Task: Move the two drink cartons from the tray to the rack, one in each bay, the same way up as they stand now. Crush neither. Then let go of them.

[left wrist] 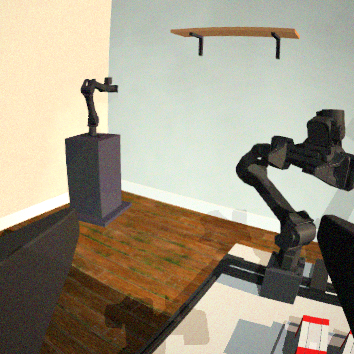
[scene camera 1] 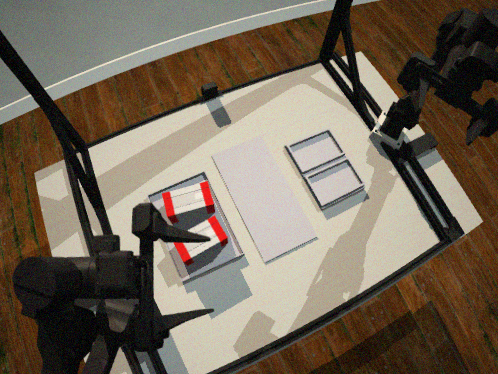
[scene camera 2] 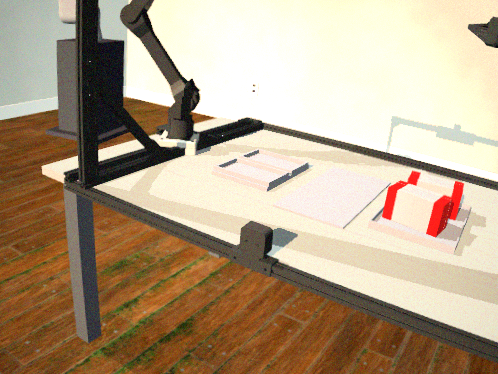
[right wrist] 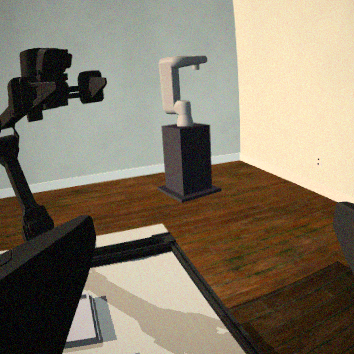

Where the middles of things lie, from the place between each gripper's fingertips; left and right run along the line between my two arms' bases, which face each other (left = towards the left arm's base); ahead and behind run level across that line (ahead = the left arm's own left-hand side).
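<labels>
Grey tray (scene camera 1: pixel 232 250), measured from my right hand: 190 mm behind, 50 mm to the left, 400 mm below. Pale grey mat (scene camera 1: pixel 272 214), likewise from my right hand: 140 mm behind, 250 mm to the left, 410 mm below.
Relative to my left hand, the pale grey mat is 480 mm below, 200 mm behind and 140 mm to the right; the grey tray, from the same hand, is 470 mm below, 240 mm behind and 340 mm to the right.
</labels>
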